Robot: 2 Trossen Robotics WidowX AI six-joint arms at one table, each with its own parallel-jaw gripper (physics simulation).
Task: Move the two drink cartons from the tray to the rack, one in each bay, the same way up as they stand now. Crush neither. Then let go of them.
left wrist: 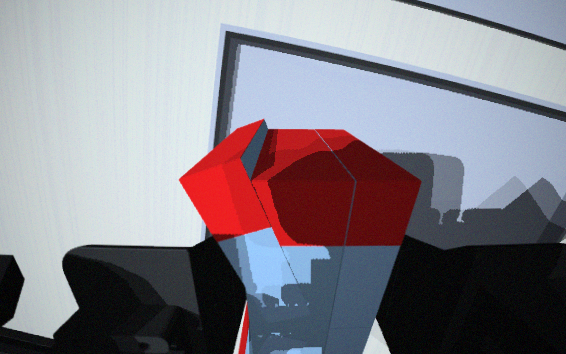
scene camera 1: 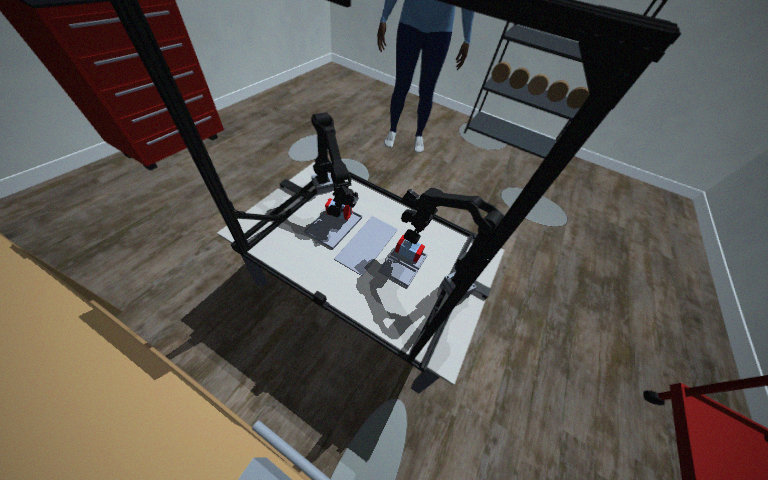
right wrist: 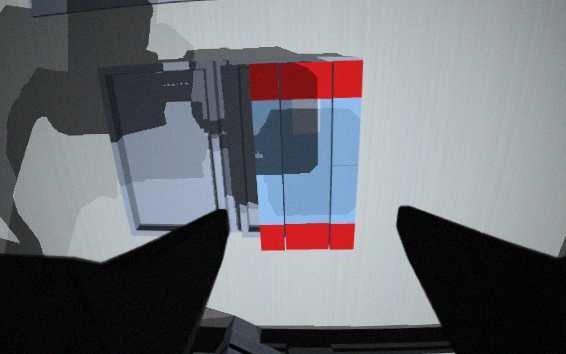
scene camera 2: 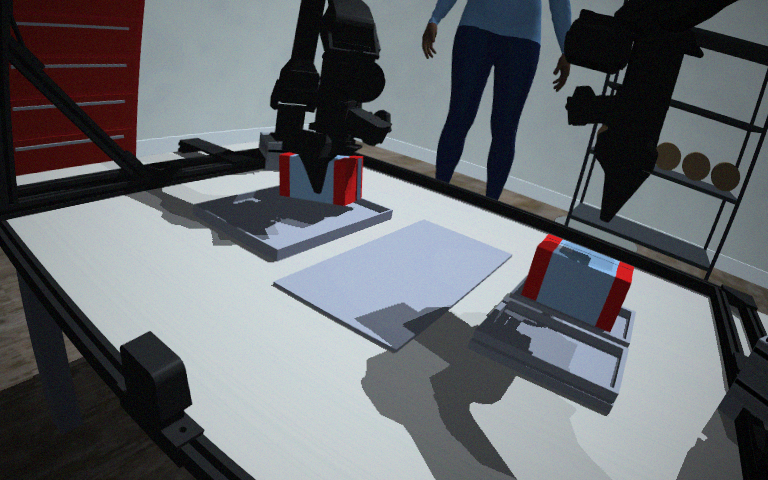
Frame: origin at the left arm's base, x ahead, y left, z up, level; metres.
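Where they show: left gripper, fingertip midpoint: (scene camera 1: 341,212) (scene camera 2: 325,189); right gripper, fingertip midpoint: (right wrist: 312,218) (scene camera 2: 607,214); left arm's base, origin of the base link: (scene camera 1: 322,179).
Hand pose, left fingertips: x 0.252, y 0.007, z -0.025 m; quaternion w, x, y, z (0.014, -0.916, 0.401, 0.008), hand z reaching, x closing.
Things, the pixels of their top centre, and the offset from my left fingertips.
- blue carton, middle of its top: (left wrist: 292,346) (scene camera 2: 324,150) (scene camera 1: 338,203) 0.006 m right, 0.015 m back, 0.060 m up
- rack's, middle of its top: (right wrist: 228,157) (scene camera 2: 568,319) (scene camera 1: 404,261) 0.165 m left, 0.386 m ahead, 0.011 m down
One red and blue carton (scene camera 1: 347,212) (scene camera 2: 343,181) (left wrist: 320,200) is at the back of the tray (scene camera 2: 334,237) (left wrist: 222,80). My left gripper (scene camera 2: 320,183) (left wrist: 310,245) is shut on it, one finger against each side. Its top is creased in the left wrist view. Whether its base touches the tray is unclear. The other carton (scene camera 1: 408,247) (scene camera 2: 572,294) (right wrist: 307,200) stands in the rack's (scene camera 2: 543,375) (right wrist: 215,100) far bay, leaning slightly in scene camera 2. The near bay is empty. My right gripper (scene camera 1: 412,234) (right wrist: 312,218) is open above that carton, not touching it.
A flat grey-blue panel (scene camera 1: 368,243) (scene camera 2: 396,271) lies between the tray and the rack. Black frame rails (scene camera 2: 487,203) border the white table, with a small black box (scene camera 2: 155,373) on the front rail. A person (scene camera 1: 421,67) stands behind the table.
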